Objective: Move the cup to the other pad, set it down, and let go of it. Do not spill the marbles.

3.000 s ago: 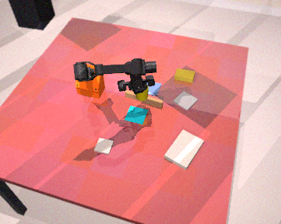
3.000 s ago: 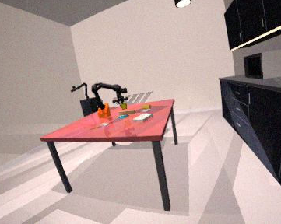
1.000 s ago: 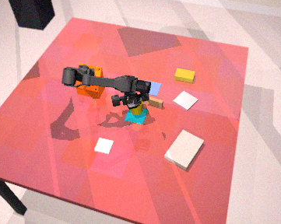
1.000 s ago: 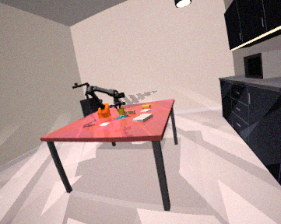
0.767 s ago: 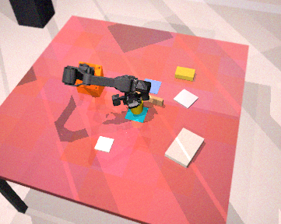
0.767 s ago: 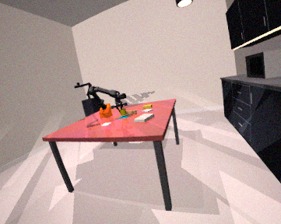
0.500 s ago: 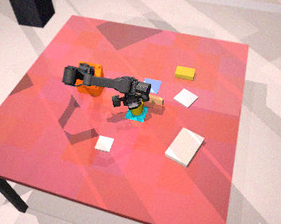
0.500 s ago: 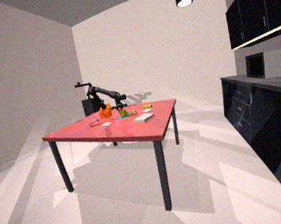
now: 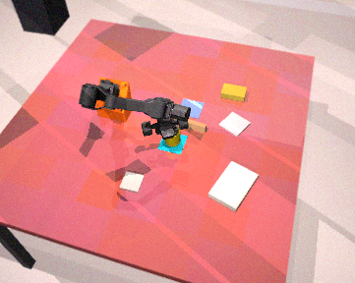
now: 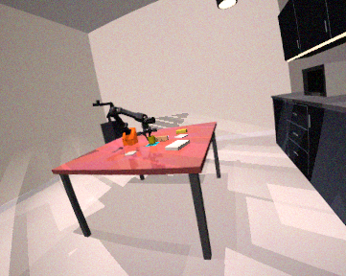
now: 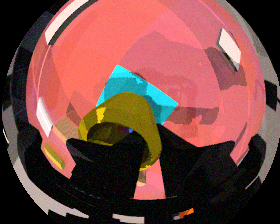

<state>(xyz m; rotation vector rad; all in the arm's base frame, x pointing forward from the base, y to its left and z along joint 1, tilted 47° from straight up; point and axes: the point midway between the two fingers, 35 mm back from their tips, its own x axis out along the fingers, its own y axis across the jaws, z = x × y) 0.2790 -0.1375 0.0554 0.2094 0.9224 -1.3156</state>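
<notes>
Now: the yellow cup 20 mm ahead of my gripper tip and 10 mm to the left of it. The rest, counted from my gripper tip: pale blue pad 230 mm to the left, 50 mm below, 50 mm ahead; small white tile 220 mm to the right, 80 mm behind, 40 mm below; wooden bar 120 mm to the left, 40 mm ahead, 30 mm below.
</notes>
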